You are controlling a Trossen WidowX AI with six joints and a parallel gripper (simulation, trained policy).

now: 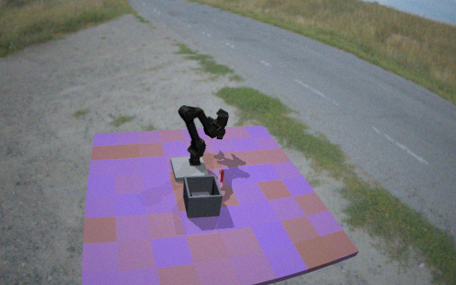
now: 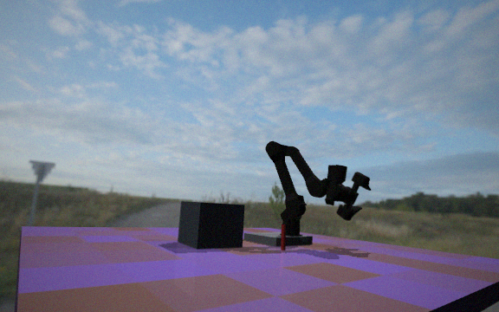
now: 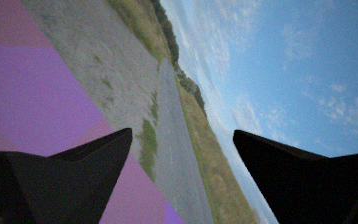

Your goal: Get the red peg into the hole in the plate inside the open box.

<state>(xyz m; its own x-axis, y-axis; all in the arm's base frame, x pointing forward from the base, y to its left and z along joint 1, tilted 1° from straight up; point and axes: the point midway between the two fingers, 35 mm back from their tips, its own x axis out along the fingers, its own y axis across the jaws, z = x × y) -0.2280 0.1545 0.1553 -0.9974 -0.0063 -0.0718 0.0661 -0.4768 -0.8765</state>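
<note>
My gripper tip is 410 mm short of the red peg, 150 mm above it and 20 mm to the left of it. The rest, counted from my gripper tip: grey plate: 600 mm ahead, 170 mm to the right, 140 mm below.
</note>
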